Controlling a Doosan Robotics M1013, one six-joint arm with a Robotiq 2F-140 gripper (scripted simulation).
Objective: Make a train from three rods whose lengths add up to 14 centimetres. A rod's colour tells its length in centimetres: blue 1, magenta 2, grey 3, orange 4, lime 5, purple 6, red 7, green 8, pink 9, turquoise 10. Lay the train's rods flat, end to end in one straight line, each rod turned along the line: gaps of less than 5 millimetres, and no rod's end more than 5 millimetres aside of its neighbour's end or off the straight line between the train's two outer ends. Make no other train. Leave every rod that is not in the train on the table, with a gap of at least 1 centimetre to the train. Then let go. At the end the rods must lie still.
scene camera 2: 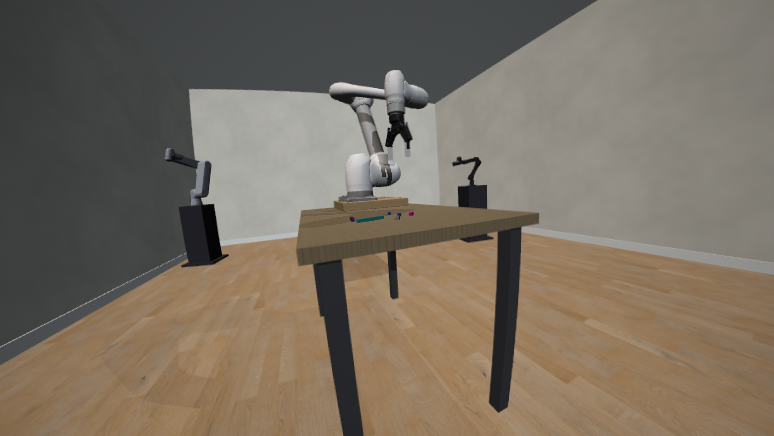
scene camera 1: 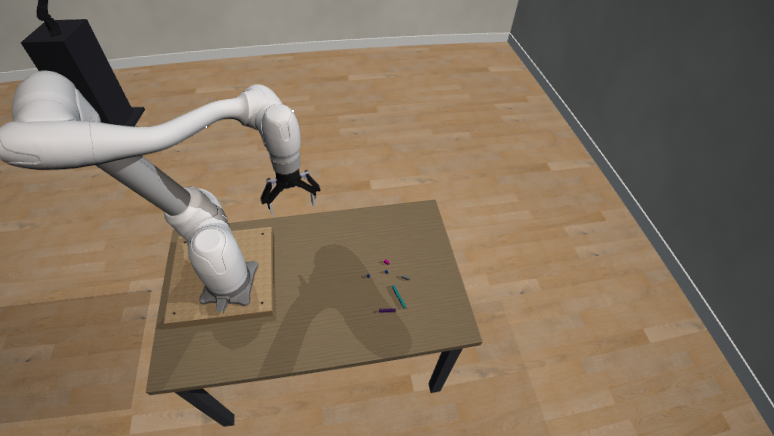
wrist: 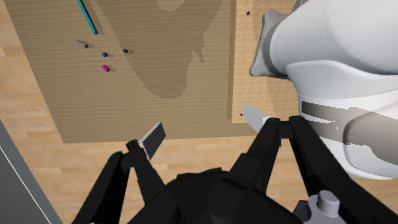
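You can see my gripper [scene camera 1: 293, 208] here, and it's there in the wrist view [wrist: 202, 120] as well.
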